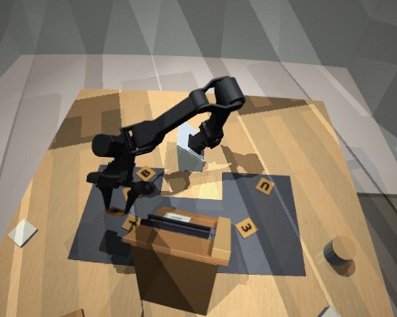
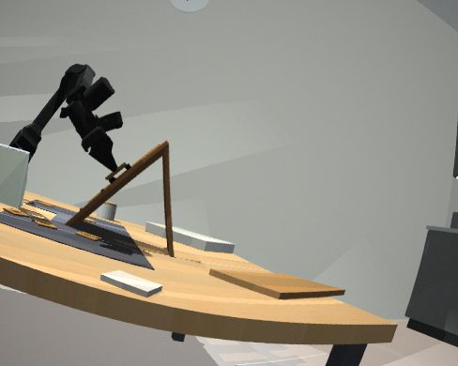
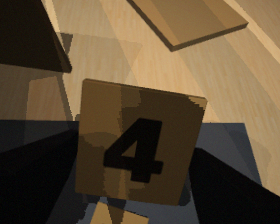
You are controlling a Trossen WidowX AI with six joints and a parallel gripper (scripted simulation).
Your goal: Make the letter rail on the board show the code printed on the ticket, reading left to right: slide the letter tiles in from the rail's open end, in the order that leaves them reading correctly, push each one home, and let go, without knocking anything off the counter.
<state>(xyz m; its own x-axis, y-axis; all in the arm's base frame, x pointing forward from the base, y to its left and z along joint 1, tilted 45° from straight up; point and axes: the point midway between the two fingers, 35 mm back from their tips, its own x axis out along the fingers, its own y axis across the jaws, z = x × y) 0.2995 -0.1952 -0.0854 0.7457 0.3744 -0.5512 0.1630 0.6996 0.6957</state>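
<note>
The white ticket lies 17 cm to the left of my gripper tip, 8 cm below it and 3 cm behind it. Round my gripper tip: tile marked 4 (right at my gripper tip); q tile (17 cm below, 16 cm behind, 2 cm to the right); dark mat (20 cm to the left, 17 cm below, 12 cm behind).
</note>
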